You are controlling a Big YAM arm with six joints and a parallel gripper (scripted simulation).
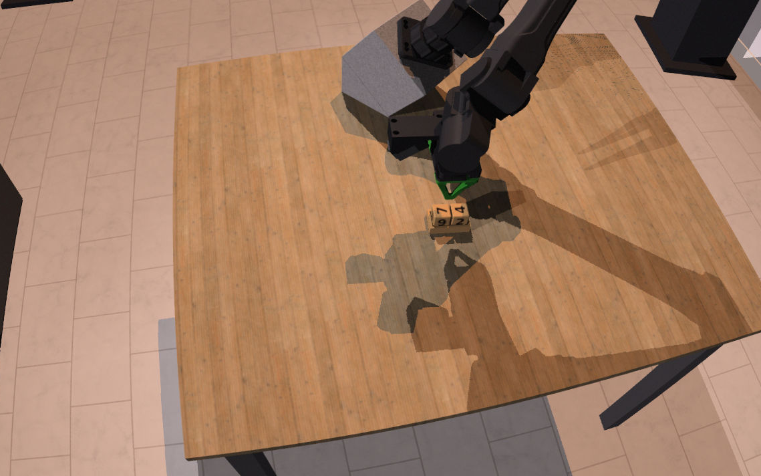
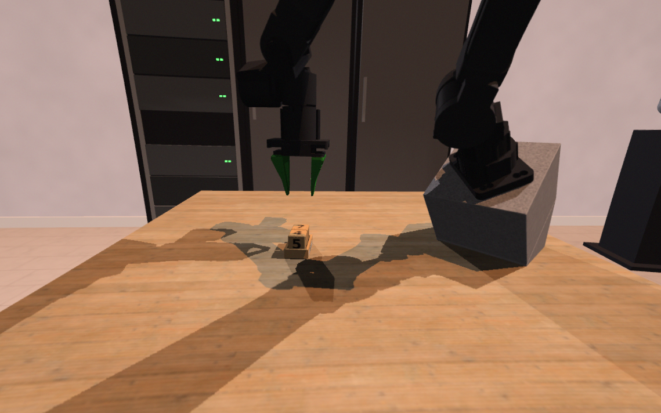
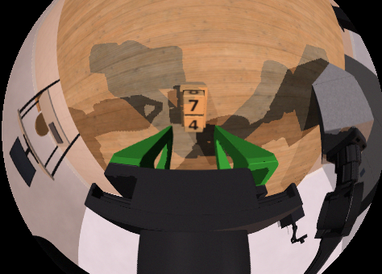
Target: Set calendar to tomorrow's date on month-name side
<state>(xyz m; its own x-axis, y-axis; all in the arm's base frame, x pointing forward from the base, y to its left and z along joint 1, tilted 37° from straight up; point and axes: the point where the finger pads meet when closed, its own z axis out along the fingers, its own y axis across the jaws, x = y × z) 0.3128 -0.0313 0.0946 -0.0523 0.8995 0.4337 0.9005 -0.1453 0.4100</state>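
Now: hand 8 cm above the cube and 3 cm to the right of it. Round my hand: wooden calendar tray (10 cm below, 2 cm to the left).
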